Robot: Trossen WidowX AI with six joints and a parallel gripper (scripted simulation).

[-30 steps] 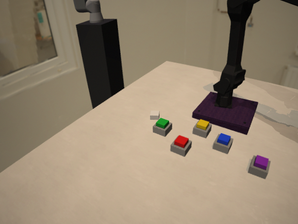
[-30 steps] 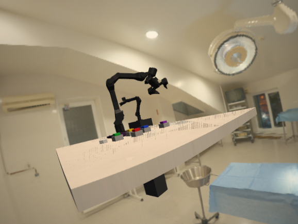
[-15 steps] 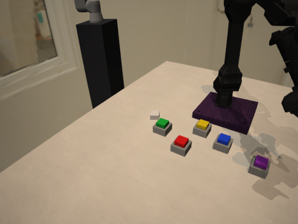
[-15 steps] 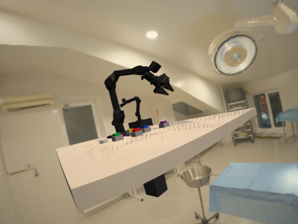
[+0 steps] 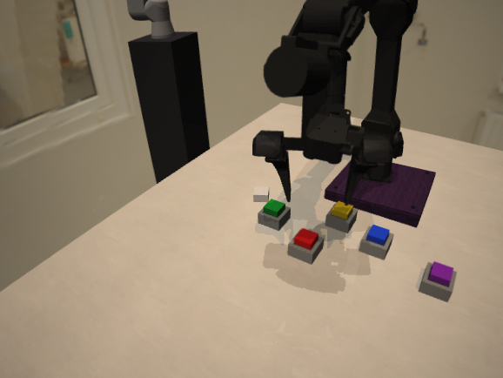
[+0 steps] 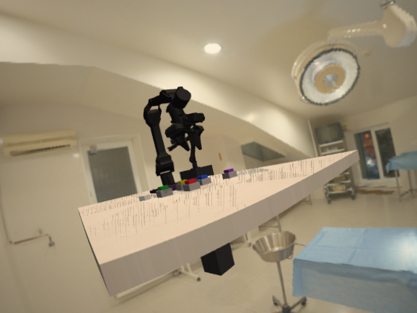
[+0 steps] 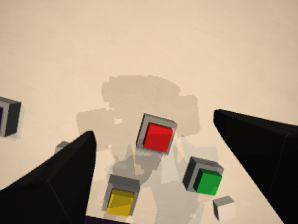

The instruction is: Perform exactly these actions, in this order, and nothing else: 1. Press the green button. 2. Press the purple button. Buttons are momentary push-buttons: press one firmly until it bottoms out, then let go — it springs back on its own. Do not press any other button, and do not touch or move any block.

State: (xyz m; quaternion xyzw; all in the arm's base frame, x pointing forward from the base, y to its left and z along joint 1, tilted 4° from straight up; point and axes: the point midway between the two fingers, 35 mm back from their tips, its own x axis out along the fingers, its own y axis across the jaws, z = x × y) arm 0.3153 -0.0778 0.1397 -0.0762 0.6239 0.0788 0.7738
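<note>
Right now my gripper tip is 11 cm past the green button, 10 cm to the left of it and 11 cm above it. Also, from my gripper tip: blue button 9 cm behind, 10 cm to the left, 11 cm below; then red button 4 cm behind, 2 cm to the right, 11 cm below; then yellow button 14 cm behind, 3 cm to the left, 11 cm below.
</note>
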